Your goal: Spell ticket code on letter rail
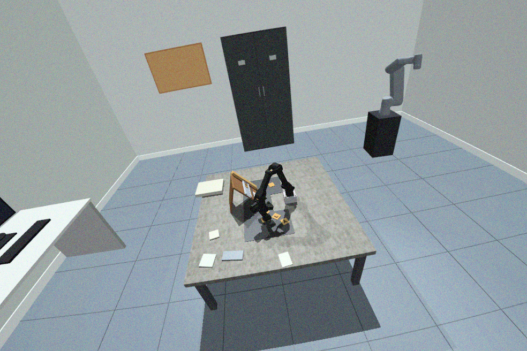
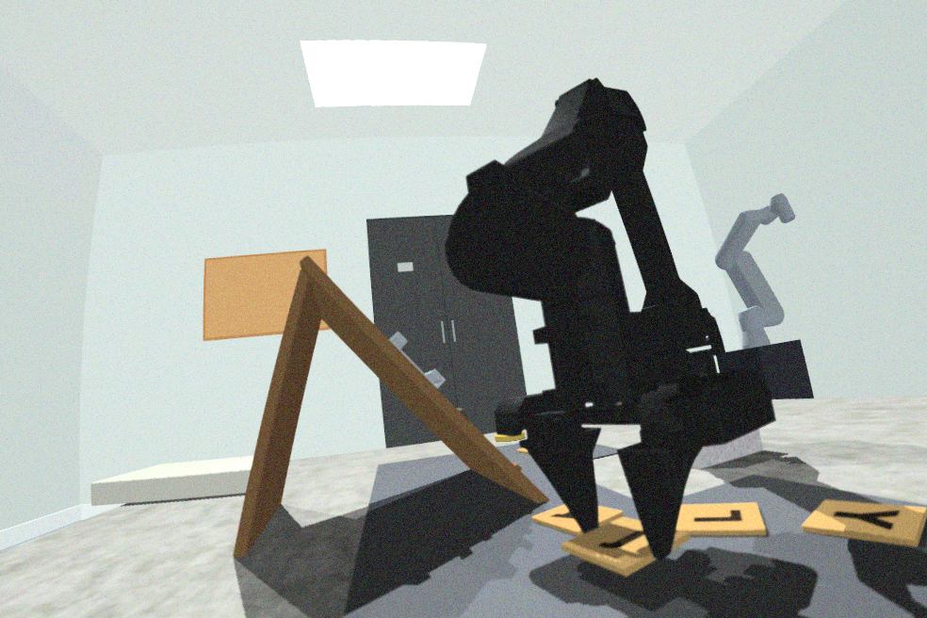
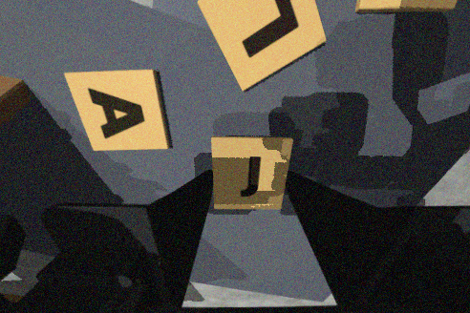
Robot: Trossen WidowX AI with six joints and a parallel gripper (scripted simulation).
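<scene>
The letter tile is 90 mm behind my gripper tip, 30 mm to the right of it and 10 mm below it. Also, from my gripper tip: j tile: right at my gripper tip; then dark mat: 40 mm behind, 210 mm to the right, 20 mm below; then y tile: 160 mm behind, 40 mm to the left, 10 mm below.
</scene>
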